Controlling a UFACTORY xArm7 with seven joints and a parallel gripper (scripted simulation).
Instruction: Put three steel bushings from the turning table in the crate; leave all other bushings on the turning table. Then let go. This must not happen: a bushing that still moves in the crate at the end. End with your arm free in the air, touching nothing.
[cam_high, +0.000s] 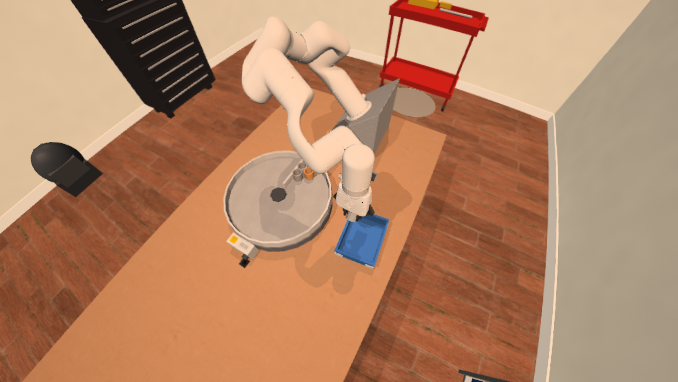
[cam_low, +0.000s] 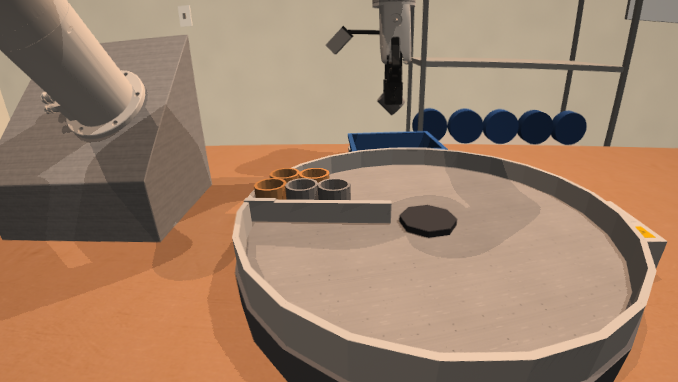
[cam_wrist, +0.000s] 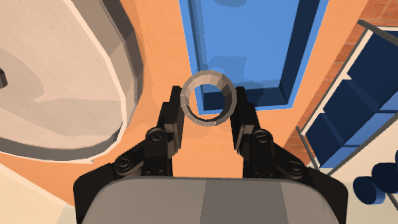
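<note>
Now: the blue crate 20 mm ahead of my hand, 50 mm to the left of it and 130 mm below it. From my hand the other things lie so: round grey turning table 30 mm behind, 310 mm to the right, 110 mm below.
</note>
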